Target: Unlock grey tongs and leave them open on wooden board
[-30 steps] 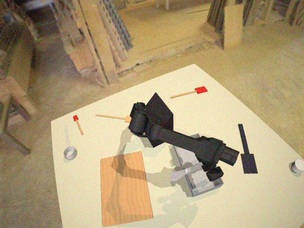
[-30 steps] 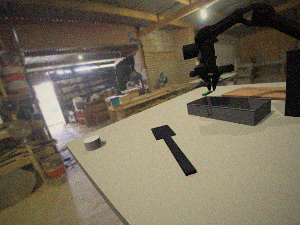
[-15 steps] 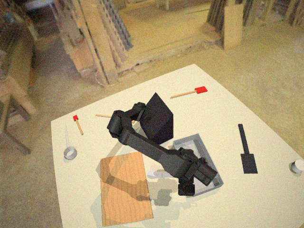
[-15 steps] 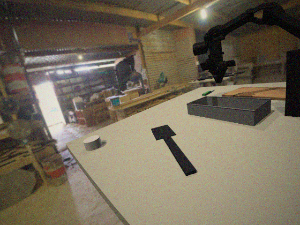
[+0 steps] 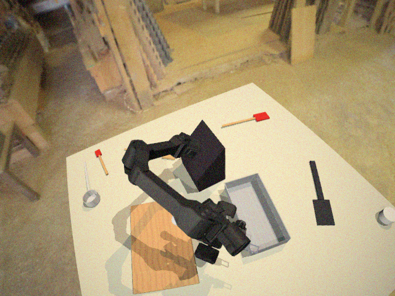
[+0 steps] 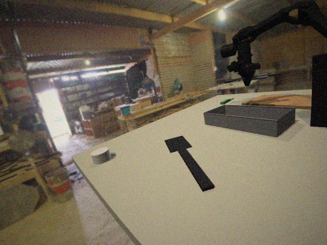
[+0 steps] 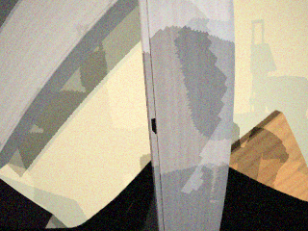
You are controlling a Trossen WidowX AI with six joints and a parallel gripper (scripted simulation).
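Now: gripper tip 11 cm past the wooden board, 20 cm to the left of it and 12 cm above it. Round my gripper tip: grey roasting tin: 7 cm behind, 19 cm to the left, 10 cm below; then red spatula: 57 cm behind, 45 cm to the left, 12 cm below; then black spatula: 2 cm behind, 49 cm to the left, 12 cm below.
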